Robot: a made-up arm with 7 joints. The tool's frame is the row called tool. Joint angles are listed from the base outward. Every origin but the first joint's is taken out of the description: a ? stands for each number. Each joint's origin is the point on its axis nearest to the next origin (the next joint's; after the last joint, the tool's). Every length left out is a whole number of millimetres.
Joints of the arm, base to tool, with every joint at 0 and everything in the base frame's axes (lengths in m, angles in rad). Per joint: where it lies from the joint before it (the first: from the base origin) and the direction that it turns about. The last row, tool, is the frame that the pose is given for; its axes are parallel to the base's.
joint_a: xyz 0 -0.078 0.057 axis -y
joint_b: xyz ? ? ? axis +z
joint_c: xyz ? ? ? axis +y
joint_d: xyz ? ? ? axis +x
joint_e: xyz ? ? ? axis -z
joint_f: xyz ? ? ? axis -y
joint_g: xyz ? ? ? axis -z
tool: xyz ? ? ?
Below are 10 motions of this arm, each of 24 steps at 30 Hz.
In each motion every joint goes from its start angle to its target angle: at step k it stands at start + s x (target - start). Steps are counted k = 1, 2, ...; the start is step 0. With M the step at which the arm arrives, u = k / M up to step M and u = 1 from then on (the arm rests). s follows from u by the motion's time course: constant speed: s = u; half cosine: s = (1 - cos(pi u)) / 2; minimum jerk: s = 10 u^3 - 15 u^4 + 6 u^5.
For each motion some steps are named. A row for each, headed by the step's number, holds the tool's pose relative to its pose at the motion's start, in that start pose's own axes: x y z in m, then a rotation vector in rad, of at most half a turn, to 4 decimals.
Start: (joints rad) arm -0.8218 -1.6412 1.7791 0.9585 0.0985 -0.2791 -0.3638
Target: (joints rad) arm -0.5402 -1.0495 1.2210 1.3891 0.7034 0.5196 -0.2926
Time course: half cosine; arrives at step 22
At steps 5, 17, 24:
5: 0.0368 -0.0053 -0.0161 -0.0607 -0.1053 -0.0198
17: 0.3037 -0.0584 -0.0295 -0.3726 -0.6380 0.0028
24: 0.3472 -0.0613 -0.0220 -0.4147 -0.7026 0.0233

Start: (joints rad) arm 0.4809 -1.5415 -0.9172 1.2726 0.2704 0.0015 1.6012
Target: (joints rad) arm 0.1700 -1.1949 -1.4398 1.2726 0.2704 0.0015 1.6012
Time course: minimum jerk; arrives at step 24
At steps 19, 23, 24:
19: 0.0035 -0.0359 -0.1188 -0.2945 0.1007 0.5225
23: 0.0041 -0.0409 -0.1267 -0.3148 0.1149 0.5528
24: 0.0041 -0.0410 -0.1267 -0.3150 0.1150 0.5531

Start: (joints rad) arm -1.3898 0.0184 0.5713 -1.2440 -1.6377 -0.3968 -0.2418
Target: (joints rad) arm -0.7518 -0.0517 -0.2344 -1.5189 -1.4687 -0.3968 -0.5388
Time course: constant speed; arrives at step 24
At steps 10, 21, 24:
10: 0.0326 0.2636 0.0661 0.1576 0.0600 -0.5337
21: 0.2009 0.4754 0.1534 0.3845 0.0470 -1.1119
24: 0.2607 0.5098 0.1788 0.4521 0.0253 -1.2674

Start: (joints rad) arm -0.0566 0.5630 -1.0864 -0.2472 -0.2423 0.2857 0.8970
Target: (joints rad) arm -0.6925 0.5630 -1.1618 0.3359 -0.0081 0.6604 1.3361
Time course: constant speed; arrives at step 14
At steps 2, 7, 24:
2: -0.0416 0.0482 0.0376 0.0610 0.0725 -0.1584
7: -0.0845 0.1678 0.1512 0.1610 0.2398 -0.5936
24: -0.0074 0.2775 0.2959 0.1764 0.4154 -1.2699

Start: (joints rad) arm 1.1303 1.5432 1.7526 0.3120 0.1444 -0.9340 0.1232
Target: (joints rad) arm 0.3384 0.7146 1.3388 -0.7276 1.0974 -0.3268 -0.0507
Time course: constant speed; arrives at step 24
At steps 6, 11, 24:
6: 0.0729 -0.0087 -0.0076 -0.0182 -0.2093 -0.0119
11: 0.1428 0.0130 -0.0209 0.0001 -0.3959 -0.0166
24: 0.3158 0.1883 -0.0360 0.1437 -0.8441 -0.1036

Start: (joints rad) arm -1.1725 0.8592 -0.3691 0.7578 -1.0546 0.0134 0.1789
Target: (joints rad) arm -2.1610 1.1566 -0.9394 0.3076 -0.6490 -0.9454 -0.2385
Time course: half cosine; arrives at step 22
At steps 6, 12, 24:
6: -0.0017 0.0353 -0.0552 0.0249 0.1173 -0.0070
12: 0.0530 0.1647 -0.1783 0.1516 0.3487 -0.0398
24: 0.2044 0.3461 -0.2717 0.4251 0.5214 -0.1142

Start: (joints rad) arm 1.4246 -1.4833 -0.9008 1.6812 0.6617 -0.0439 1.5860
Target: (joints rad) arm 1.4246 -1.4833 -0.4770 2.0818 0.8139 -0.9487 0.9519
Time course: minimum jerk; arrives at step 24
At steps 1, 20, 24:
1: 0.0000 -0.0002 0.0000 -0.0008 0.0002 0.0001
20: -0.0125 -0.1850 0.2466 -0.7897 0.8600 0.2201
24: -0.0067 -0.1873 0.2606 -0.8026 0.9074 0.2330

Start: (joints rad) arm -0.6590 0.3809 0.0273 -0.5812 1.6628 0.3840 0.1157
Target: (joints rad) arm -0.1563 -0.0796 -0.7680 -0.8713 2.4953 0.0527 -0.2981
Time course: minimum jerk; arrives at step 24
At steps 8, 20, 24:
8: 0.0789 0.2899 -0.0220 0.0305 0.0007 -0.3551
20: 1.0692 0.7630 0.1351 0.4402 0.0385 -1.6406
24: 1.1245 0.7487 0.1487 0.4700 0.0349 -1.7000

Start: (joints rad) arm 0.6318 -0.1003 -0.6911 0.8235 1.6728 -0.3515 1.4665
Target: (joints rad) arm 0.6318 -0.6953 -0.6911 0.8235 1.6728 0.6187 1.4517
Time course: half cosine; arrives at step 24
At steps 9, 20, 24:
9: -0.0012 0.0669 0.1779 0.4166 0.0892 -0.0671
20: 0.0792 0.0877 0.5321 1.2381 0.1999 -0.3320
24: 0.0929 0.0815 0.5663 1.3231 0.2049 -0.3710

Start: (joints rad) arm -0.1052 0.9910 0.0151 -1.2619 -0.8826 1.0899 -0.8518
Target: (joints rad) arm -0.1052 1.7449 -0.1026 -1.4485 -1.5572 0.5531 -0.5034
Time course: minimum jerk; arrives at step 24
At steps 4, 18, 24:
4: -0.0016 -0.0172 -0.0040 0.0143 -0.0045 0.0231
18: 0.1534 -0.4597 0.0461 0.2075 0.2245 0.6325
24: 0.1979 -0.5042 0.0719 0.1999 0.2877 0.7034

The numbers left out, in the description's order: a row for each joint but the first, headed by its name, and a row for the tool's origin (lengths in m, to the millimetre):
joint_b: -0.013 0 0.124
joint_c: 0.322 -0.061 0
joint_d: -0.027 0 -0.372
joint_e: 0 -0.077 -0.006
joint_f: -0.334 -0.012 0
joint_g: 0.114 0 -0.056
tool: -0.393 0.044 0

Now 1 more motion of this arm.
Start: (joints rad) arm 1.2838 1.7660 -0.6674 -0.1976 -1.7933 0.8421 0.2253
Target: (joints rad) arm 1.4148 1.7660 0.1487 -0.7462 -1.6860 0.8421 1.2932
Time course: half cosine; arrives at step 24
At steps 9, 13, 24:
9: 0.1175 0.2403 0.1269 0.1587 0.2270 -0.4971
13: 0.2940 0.3578 0.2404 0.2414 0.4741 -0.8728
24: 0.6544 0.3851 0.3388 0.2511 0.9981 -1.3931

